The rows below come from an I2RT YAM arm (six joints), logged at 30 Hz.
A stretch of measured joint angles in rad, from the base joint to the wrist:
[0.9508, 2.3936, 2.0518, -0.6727, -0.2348, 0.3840]
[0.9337, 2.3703, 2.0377, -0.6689, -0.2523, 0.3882]
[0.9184, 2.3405, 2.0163, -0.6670, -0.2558, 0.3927]
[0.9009, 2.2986, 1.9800, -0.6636, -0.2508, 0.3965]
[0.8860, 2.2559, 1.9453, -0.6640, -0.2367, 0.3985]
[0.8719, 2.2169, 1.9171, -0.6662, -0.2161, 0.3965]
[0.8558, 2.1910, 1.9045, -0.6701, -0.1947, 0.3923]
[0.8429, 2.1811, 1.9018, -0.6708, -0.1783, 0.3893]
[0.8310, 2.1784, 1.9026, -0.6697, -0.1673, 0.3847]
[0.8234, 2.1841, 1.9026, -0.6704, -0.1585, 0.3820]
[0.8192, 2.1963, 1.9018, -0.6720, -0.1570, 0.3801]
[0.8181, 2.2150, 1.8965, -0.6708, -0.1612, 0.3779]
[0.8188, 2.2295, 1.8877, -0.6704, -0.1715, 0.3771]
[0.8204, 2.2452, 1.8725, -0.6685, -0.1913, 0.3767]
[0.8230, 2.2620, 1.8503, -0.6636, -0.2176, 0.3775]
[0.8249, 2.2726, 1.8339, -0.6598, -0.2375, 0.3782]
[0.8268, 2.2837, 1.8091, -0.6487, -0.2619, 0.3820]
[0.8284, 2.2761, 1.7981, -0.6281, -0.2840, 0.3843]
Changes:
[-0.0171, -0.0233, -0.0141, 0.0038, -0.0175, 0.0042]
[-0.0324, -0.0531, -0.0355, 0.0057, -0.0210, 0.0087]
[-0.0499, -0.0950, -0.0718, 0.0091, -0.0160, 0.0125]
[-0.0648, -0.1377, -0.1065, 0.0087, -0.0019, 0.0145]
[-0.0789, -0.1767, -0.1347, 0.0065, 0.0187, 0.0125]
[-0.0950, -0.2026, -0.1473, 0.0026, 0.0401, 0.0083]
[-0.1079, -0.2125, -0.1500, 0.0019, 0.0565, 0.0053]
[-0.1198, -0.2152, -0.1492, 0.0030, 0.0675, 0.0007]
[-0.1274, -0.2095, -0.1492, 0.0023, 0.0763, -0.0020]
[-0.1316, -0.1973, -0.1500, 0.0007, 0.0778, -0.0039]
[-0.1327, -0.1786, -0.1553, 0.0019, 0.0736, -0.0061]
[-0.1320, -0.1641, -0.1641, 0.0023, 0.0633, -0.0069]
[-0.1304, -0.1484, -0.1793, 0.0042, 0.0435, -0.0073]
[-0.1278, -0.1316, -0.2015, 0.0091, 0.0172, -0.0065]
[-0.1259, -0.1210, -0.2179, 0.0129, -0.0027, -0.0058]
[-0.1240, -0.1099, -0.2427, 0.0240, -0.0271, -0.0020]
[-0.1224, -0.1175, -0.2537, 0.0446, -0.0492, 0.0003]

